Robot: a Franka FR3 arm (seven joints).
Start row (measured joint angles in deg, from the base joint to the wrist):
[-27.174, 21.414, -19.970, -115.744, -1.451, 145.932, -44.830]
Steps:
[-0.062, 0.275, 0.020, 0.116, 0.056, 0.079, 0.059]
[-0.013, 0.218, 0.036, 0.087, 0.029, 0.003, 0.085]
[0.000, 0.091, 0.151, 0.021, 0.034, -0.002, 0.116]
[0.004, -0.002, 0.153, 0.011, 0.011, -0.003, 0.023]
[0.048, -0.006, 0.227, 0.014, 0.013, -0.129, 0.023]
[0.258, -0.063, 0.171, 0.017, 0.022, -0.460, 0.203]
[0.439, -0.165, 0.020, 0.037, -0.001, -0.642, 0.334]
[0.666, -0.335, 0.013, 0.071, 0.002, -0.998, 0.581]
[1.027, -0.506, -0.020, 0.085, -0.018, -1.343, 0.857]
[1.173, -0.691, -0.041, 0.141, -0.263, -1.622, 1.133]
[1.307, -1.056, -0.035, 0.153, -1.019, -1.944, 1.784]
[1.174, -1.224, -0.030, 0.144, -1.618, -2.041, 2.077]
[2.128, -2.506, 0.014, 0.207, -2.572, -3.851, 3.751]
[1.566, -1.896, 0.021, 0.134, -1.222, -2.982, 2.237]
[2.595, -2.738, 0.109, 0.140, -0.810, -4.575, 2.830]
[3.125, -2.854, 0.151, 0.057, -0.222, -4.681, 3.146]
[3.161, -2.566, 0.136, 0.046, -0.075, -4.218, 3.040]
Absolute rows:
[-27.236, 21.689, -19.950, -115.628, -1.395, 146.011, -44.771]
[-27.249, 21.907, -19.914, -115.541, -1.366, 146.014, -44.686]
[-27.249, 21.998, -19.763, -115.520, -1.332, 146.012, -44.570]
[-27.245, 21.996, -19.610, -115.509, -1.321, 146.009, -44.547]
[-27.197, 21.990, -19.383, -115.495, -1.308, 145.880, -44.524]
[-26.939, 21.927, -19.212, -115.478, -1.286, 145.420, -44.321]
[-26.500, 21.762, -19.192, -115.441, -1.287, 144.778, -43.987]
[-25.834, 21.427, -19.179, -115.370, -1.285, 143.780, -43.406]
[-24.807, 20.921, -19.199, -115.285, -1.303, 142.437, -42.549]
[-23.634, 20.230, -19.240, -115.144, -1.566, 140.815, -41.416]
[-22.327, 19.174, -19.275, -114.991, -2.585, 138.871, -39.632]
[-21.153, 17.950, -19.305, -114.847, -4.203, 136.830, -37.555]
[-19.025, 15.444, -19.291, -114.640, -6.775, 132.979, -33.804]
[-17.459, 13.548, -19.270, -114.506, -7.997, 129.997, -31.567]
[-14.864, 10.810, -19.161, -114.366, -8.807, 125.422, -28.737]
[-11.739, 7.956, -19.010, -114.309, -9.029, 120.741, -25.591]
[-8.578, 5.390, -18.874, -114.263, -9.104, 116.523, -22.551]

